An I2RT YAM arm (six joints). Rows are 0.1 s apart.
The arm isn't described. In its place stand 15 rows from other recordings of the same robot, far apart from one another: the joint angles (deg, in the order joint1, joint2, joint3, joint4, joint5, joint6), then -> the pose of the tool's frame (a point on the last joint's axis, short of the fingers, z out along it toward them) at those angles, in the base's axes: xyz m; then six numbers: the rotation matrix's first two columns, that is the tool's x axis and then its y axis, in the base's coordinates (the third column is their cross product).
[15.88, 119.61, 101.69, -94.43, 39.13, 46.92] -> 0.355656 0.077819 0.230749 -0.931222 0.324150 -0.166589 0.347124 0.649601 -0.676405
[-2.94, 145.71, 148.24, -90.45, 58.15, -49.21] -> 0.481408 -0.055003 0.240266 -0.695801 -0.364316 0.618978 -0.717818 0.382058 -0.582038
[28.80, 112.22, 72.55, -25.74, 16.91, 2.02] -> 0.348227 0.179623 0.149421 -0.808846 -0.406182 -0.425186 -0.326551 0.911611 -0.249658
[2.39, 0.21, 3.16, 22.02, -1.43, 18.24] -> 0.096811 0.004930 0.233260 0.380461 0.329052 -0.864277 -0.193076 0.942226 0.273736
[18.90, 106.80, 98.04, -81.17, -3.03, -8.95] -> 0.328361 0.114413 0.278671 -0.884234 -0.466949 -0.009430 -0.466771 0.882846 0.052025
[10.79, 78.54, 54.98, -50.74, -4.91, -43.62] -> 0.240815 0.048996 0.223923 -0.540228 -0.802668 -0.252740 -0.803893 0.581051 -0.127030
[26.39, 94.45, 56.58, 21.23, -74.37, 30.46] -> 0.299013 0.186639 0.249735 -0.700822 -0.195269 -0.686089 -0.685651 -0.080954 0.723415
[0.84, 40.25, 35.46, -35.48, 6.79, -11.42] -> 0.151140 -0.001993 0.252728 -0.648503 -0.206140 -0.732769 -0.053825 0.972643 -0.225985
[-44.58, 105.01, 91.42, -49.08, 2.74, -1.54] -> 0.277240 -0.275594 0.271916 -0.651799 0.604624 -0.457808 0.699470 0.712558 -0.054791
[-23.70, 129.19, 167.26, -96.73, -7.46, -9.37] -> 0.367709 -0.156365 0.423072 -0.826449 0.186486 -0.531230 0.204892 0.978472 0.024731
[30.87, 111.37, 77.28, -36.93, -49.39, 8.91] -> 0.316017 0.220395 0.179830 -0.886424 -0.412430 -0.210126 -0.413603 0.501945 0.759595
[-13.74, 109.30, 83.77, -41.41, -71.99, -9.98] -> 0.384442 -0.059148 0.233001 -0.830259 0.147848 -0.537411 -0.438936 0.420801 0.793890
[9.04, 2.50, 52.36, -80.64, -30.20, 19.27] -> -0.043963 0.011139 0.297377 -0.662739 0.183374 -0.726052 -0.364286 0.768156 0.526528
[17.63, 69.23, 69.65, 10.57, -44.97, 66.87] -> 0.248078 0.105238 0.441047 -0.733721 0.449498 -0.509515 -0.510978 0.129220 0.849826
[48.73, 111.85, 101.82, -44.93, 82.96, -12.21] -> 0.300261 0.288577 0.310789 -0.587848 -0.709138 -0.389304 0.163101 0.367458 -0.915627
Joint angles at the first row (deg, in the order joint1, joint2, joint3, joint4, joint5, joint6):
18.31, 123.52, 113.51, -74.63, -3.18, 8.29
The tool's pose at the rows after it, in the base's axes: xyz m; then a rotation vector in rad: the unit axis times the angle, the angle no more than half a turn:
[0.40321, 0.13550, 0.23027, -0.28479, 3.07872, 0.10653]
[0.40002, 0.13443, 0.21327, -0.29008, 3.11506, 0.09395]
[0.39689, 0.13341, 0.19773, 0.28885, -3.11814, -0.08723]
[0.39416, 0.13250, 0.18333, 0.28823, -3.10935, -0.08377]
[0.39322, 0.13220, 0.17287, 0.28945, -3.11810, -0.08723]
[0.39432, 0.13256, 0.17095, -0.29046, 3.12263, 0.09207]
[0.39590, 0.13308, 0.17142, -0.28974, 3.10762, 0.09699]
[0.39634, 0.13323, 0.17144, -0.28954, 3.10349, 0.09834]
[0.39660, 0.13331, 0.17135, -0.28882, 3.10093, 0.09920]
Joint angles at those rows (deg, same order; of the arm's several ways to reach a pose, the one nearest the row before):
18.31, 123.68, 111.37, -74.13, -3.22, 7.84
18.31, 123.90, 107.90, -72.58, -3.20, 7.70
18.31, 123.92, 104.40, -70.26, -3.22, 7.73
18.30, 123.92, 101.10, -67.48, -3.22, 7.70
18.31, 123.90, 98.65, -64.53, -3.22, 7.71
18.31, 123.92, 98.24, -63.33, -3.22, 7.70
18.31, 123.90, 98.30, -62.54, -3.22, 7.70
18.31, 123.90, 98.30, -62.30, -3.22, 7.70
18.30, 123.90, 98.28, -62.13, -3.22, 7.73

